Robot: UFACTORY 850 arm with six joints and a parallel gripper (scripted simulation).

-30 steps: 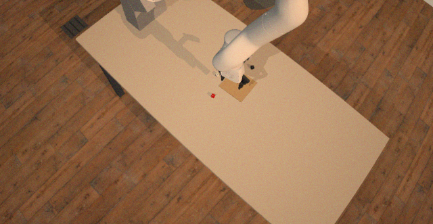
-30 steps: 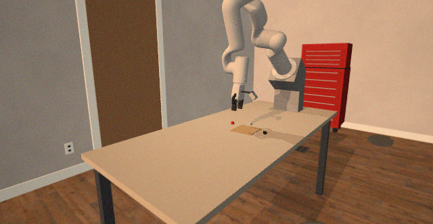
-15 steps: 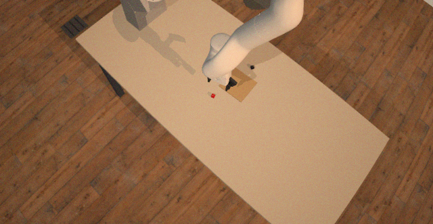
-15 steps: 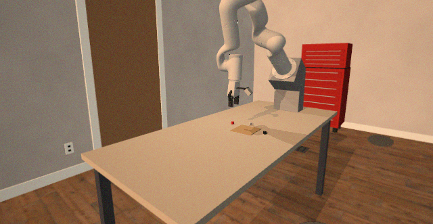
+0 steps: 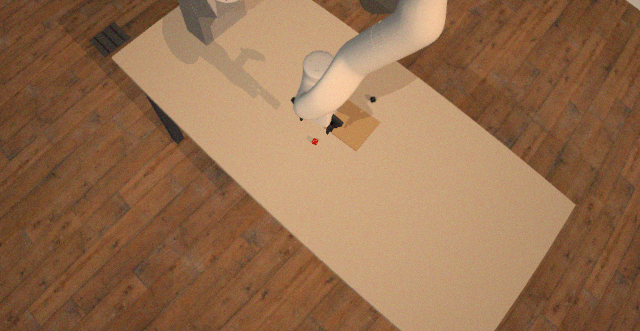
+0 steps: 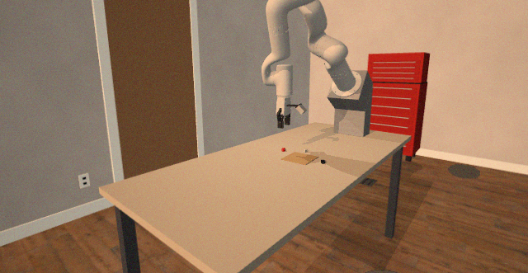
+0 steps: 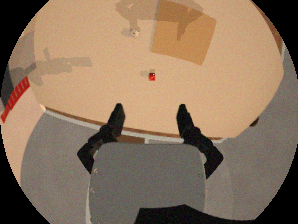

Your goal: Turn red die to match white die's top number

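Right now the red die is 14 cm below my hand. From my hand the other things lie so: black die: 10 cm ahead, 25 cm to the left, 14 cm below; then white die: 4 cm behind, 11 cm to the left, 14 cm below; then mat: 8 cm ahead, 12 cm to the left, 15 cm below.
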